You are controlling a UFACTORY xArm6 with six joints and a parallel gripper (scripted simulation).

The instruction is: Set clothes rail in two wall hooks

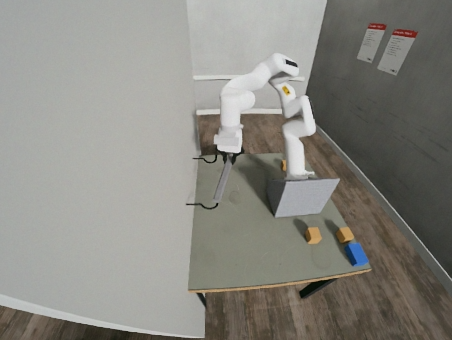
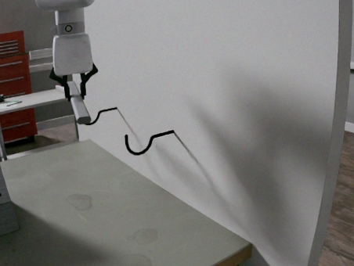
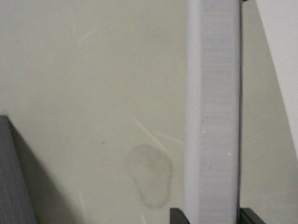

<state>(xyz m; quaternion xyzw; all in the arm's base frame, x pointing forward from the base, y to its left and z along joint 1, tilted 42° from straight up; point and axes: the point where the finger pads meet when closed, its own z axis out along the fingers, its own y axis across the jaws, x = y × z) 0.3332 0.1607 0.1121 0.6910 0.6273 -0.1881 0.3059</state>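
The grey clothes rail is 1 cm below my hand. The rest, counted from my hand: blue block: 61 cm behind, 31 cm to the left, 28 cm below; white wall panel: 22 cm ahead, 12 cm above, 3 cm to the left.
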